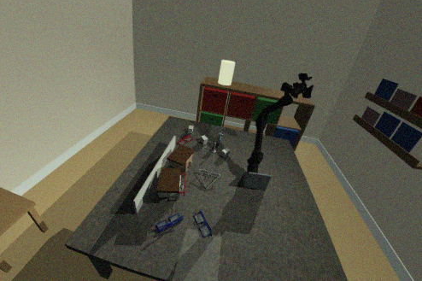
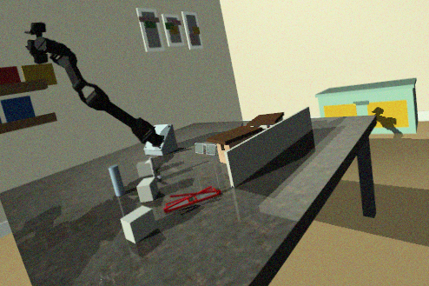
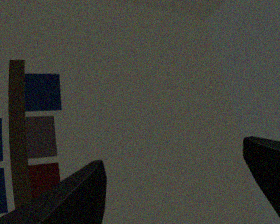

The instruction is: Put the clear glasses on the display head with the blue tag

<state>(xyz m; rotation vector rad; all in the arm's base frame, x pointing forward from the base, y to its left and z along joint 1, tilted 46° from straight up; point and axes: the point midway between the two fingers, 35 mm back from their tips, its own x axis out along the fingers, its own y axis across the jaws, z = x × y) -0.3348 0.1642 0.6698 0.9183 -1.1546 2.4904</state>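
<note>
The pale blue cylinder is 59 cm ahead of my gripper tip, 2 cm to the left of it and 64 cm below it. From my gripper tip the other things lie so: long white panel: 95 cm ahead, 49 cm to the left, 63 cm below.
</note>
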